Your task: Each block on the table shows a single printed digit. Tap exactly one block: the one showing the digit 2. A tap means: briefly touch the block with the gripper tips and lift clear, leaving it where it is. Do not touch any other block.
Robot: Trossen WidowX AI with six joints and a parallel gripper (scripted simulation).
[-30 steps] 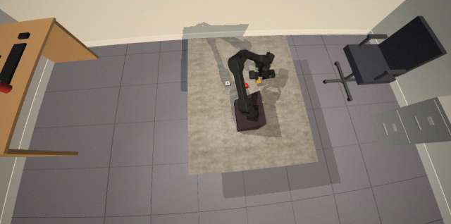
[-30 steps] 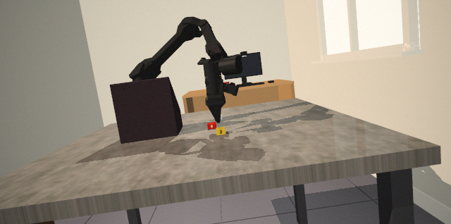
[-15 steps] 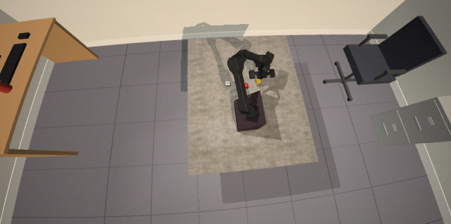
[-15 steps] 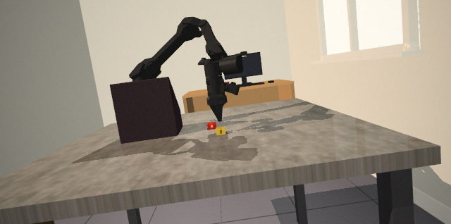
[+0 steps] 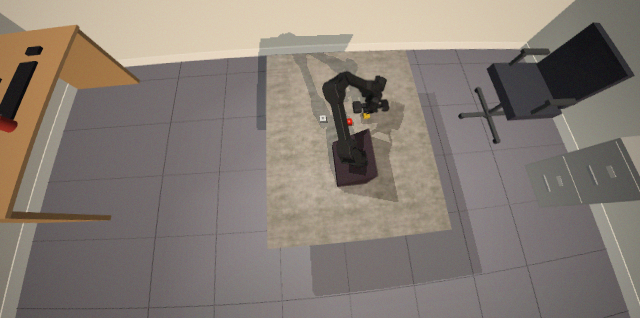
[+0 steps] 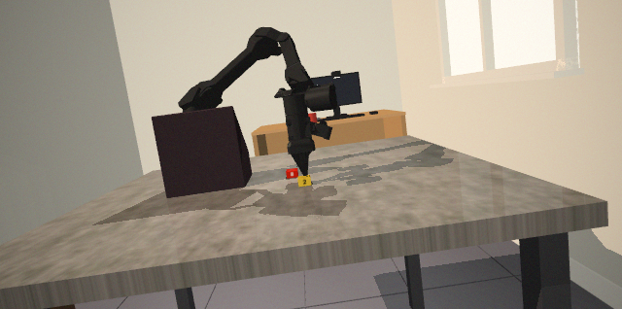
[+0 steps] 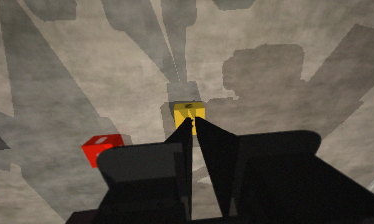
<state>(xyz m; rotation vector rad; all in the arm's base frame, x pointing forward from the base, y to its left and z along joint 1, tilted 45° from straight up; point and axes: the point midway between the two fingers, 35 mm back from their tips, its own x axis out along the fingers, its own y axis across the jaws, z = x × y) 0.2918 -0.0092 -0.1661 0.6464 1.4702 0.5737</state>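
The yellow block lies 10 mm below my gripper tip. The rest, counted from my gripper tip: white block 250 mm to the left, 10 mm below; red block 30 mm behind, 110 mm to the left, 10 mm below.
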